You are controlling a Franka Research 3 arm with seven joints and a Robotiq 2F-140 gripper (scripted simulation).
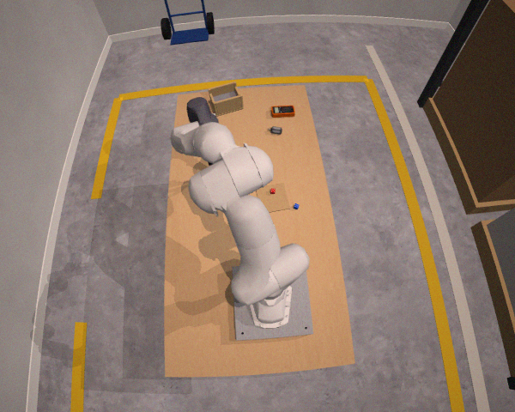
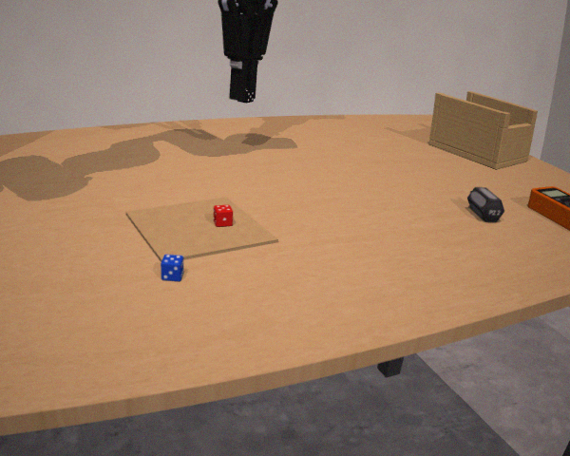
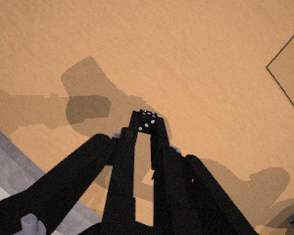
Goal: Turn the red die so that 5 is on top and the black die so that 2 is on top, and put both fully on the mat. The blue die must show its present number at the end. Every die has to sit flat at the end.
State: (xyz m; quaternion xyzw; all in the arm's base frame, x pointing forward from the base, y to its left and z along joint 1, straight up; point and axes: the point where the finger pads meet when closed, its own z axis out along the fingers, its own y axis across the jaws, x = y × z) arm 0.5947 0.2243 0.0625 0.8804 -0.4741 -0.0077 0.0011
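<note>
The black die lies 10 mm to the right of my hand and 30 mm below it. From my hand the other things lie so: dark grey device 260 mm ahead, 320 mm to the right, 110 mm below; red die 120 mm behind, 280 mm to the right, 110 mm below; thin tan mat 150 mm behind, 270 mm to the right, 130 mm below.
</note>
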